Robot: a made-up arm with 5 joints.
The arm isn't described. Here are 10 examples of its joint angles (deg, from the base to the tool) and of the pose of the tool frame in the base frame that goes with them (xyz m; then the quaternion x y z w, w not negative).
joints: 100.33 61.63 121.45 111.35 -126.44
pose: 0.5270 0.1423 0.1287 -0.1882 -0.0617 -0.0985 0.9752
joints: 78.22 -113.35 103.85 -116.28 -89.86
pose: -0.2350 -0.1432 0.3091 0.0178 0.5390 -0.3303 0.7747
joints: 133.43 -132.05 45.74 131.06 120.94
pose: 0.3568 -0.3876 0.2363 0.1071 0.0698 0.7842 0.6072
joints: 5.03 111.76 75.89 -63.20 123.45
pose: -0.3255 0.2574 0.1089 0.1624 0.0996 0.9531 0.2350
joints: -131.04 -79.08 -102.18 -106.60 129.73
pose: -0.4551 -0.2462 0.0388 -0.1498 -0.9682 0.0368 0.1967
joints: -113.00 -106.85 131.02 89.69 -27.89
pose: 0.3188 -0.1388 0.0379 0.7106 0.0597 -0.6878 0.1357
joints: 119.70 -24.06 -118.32 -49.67 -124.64
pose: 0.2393 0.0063 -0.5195 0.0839 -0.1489 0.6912 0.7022
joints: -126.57 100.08 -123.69 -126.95 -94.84
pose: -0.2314 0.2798 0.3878 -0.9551 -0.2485 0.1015 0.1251
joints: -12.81 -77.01 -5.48 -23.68 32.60
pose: -0.3286 -0.0645 0.5738 0.4363 -0.3106 -0.1071 0.8377
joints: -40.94 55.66 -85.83 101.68 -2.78
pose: 0.2717 0.4856 0.3278 0.3155 -0.8513 -0.0176 0.4188
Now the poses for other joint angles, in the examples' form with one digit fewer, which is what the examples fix.
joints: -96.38 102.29 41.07 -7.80 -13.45
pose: 0.077 0.184 -0.359 -0.636 -0.162 -0.491 0.573
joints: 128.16 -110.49 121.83 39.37 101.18
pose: 0.077 -0.114 0.352 0.450 -0.465 -0.723 0.241
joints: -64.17 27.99 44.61 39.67 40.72
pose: -0.389 0.323 -0.245 0.028 -0.601 0.328 0.729
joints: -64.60 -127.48 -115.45 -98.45 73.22
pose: 0.030 -0.303 0.310 0.158 -0.202 0.319 0.912
